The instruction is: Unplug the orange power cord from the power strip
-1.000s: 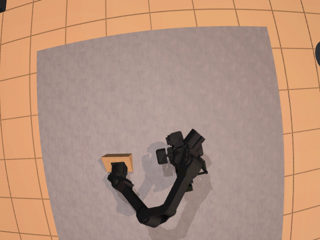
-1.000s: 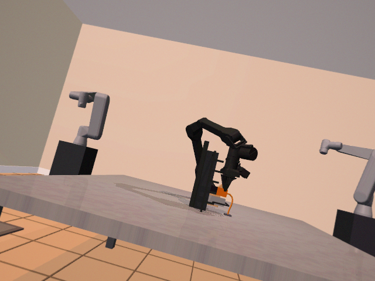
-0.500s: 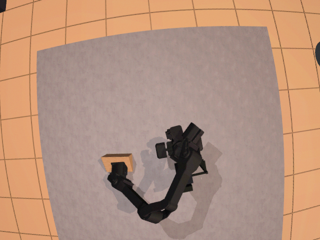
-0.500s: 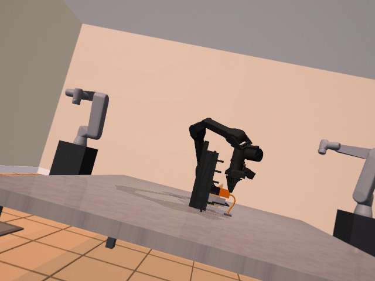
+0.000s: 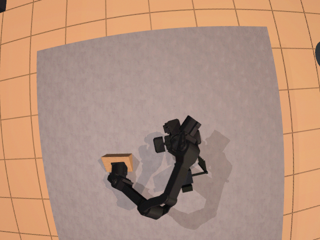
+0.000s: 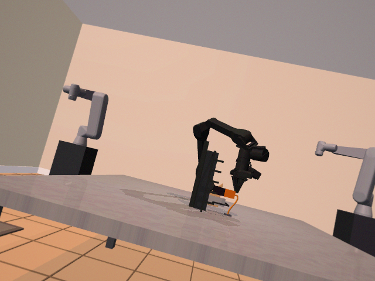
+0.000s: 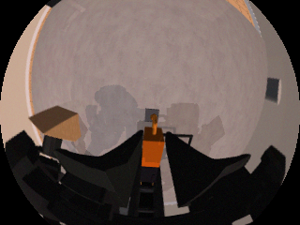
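The orange plug is 50 mm to the right of my gripper tip and 10 mm ahead of it.
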